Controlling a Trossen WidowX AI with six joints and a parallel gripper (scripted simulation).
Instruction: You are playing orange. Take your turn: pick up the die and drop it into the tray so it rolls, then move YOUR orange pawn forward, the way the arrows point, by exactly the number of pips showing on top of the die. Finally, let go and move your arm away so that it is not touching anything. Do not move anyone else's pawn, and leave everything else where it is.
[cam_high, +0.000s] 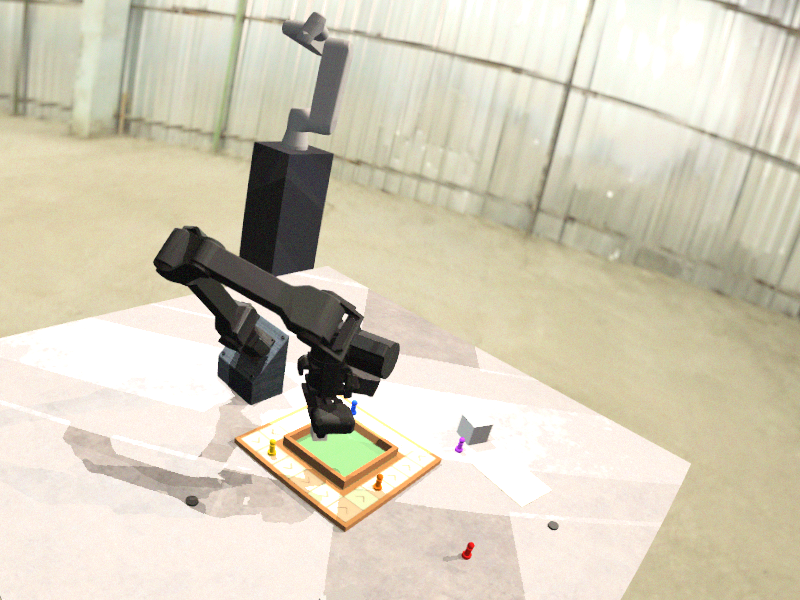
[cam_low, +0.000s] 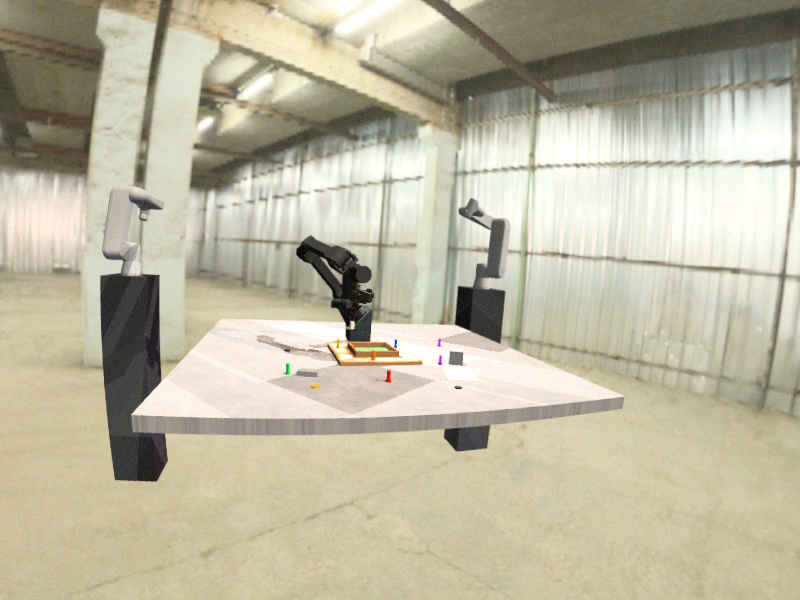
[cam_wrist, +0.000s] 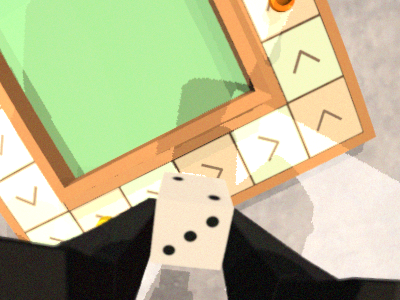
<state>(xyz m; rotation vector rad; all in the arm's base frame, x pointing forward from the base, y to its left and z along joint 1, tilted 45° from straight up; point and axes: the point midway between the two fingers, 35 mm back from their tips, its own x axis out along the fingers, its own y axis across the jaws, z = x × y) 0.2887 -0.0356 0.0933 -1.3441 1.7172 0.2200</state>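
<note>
Now: gripper tip 10 cm short of the orange pawn, 7 cm to the right of it and 8 cm above it. From my gripper tip the other things lie so: yellow pawn: 8 cm behind, 3 cm to the right, 8 cm below; then white die: right at my gripper tip; then blue pawn: 9 cm behind, 20 cm to the left, 8 cm below.
</note>
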